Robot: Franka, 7 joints.
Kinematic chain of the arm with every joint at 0, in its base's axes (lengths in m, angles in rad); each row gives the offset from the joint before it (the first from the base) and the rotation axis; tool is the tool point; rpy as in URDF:
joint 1: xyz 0 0 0.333 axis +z
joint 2: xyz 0 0 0 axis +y
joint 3: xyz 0 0 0.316 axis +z
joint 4: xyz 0.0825 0 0 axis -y
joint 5: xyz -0.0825 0 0.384 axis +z
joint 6: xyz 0 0 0 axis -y
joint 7: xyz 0.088 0 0 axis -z
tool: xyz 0 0 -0.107 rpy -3.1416 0 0
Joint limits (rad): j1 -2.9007..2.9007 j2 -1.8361..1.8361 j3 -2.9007..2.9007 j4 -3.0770..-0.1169 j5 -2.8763..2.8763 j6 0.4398..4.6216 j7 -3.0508..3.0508
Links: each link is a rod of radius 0.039 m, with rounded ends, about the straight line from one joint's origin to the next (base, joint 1, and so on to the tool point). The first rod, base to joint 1, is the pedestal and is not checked.
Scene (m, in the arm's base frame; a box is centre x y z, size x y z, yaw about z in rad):
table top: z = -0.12
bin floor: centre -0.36 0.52 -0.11 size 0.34 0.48 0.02 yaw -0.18
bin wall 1: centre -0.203 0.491 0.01 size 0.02 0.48 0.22 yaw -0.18
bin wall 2: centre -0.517 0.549 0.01 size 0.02 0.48 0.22 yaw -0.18
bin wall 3: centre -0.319 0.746 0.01 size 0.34 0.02 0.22 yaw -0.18
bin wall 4: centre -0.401 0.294 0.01 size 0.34 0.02 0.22 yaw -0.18
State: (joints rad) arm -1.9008 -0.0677 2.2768 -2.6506 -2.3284 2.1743 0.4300
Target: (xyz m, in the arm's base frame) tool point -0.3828 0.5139 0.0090
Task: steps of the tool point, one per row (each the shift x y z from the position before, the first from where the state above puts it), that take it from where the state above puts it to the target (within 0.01 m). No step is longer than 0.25 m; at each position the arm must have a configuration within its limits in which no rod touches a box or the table.
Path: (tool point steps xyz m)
1: -0.0348 0.1714 0.0195
2: -0.1142 0.1568 0.0139
3: -0.1829 0.1053 0.0083
4: -0.2241 0.0253 0.0037
5: -0.2276 -0.0679 0.0008
6: -0.0116 0.0109 -0.1271
7: 0.0116 -0.0109 -0.1374

